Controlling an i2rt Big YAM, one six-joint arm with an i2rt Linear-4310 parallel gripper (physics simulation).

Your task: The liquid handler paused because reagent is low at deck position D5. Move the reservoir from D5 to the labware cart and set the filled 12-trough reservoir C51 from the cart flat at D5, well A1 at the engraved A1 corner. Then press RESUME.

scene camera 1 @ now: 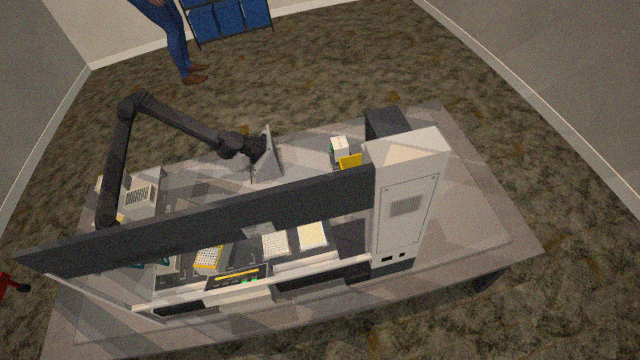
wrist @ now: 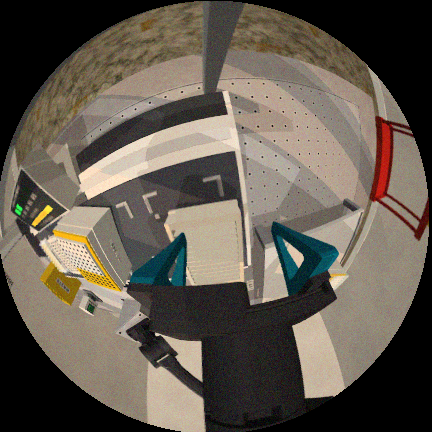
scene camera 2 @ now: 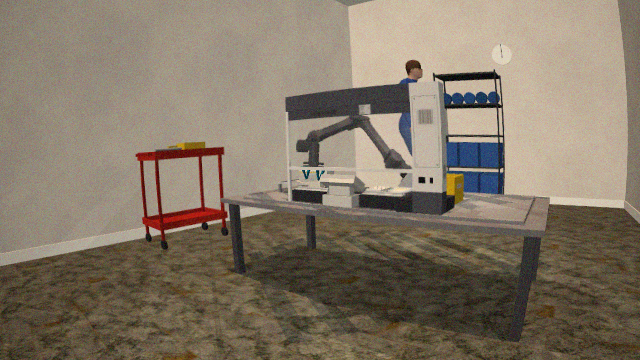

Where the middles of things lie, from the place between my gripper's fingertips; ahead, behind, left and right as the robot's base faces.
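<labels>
You'd find my gripper 2 cm above the cream ribbed reservoir (wrist: 213, 233), 5 cm past it and 2 cm to the right of it. Counted from my hand, there's the white instrument tower (scene camera 1: 402, 157), which is 18 cm above, 5 cm ahead and 77 cm to the left, and then the yellow waste box (wrist: 64, 287), which is 3 cm below, 25 cm behind and 73 cm to the left.
</labels>
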